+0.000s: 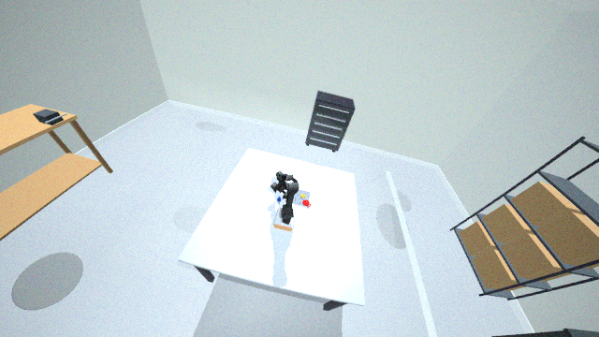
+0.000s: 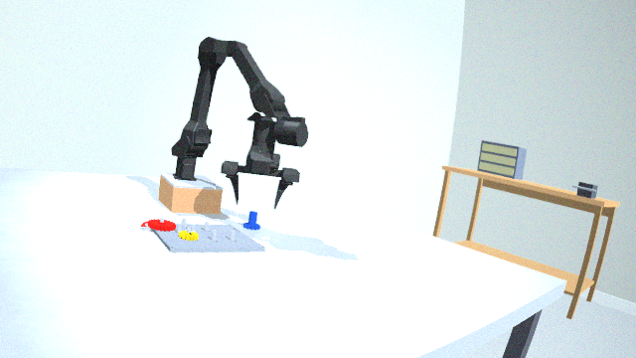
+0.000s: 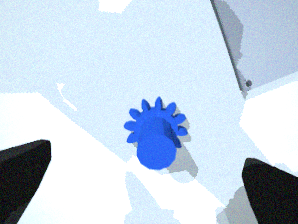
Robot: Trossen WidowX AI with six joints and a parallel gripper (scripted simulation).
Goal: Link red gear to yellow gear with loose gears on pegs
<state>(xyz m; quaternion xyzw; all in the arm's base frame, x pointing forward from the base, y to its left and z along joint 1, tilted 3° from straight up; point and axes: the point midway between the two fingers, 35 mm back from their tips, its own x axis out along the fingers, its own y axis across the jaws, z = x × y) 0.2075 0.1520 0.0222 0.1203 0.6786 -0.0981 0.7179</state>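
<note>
Right now the blue gear is 4 cm below my gripper tip. The rest, counted from my gripper tip: grey board: 15 cm to the right, 11 cm ahead, 5 cm below; yellow gear: 19 cm to the right, 14 cm ahead, 4 cm below; red gear: 24 cm to the right, 7 cm ahead, 4 cm below.
</note>
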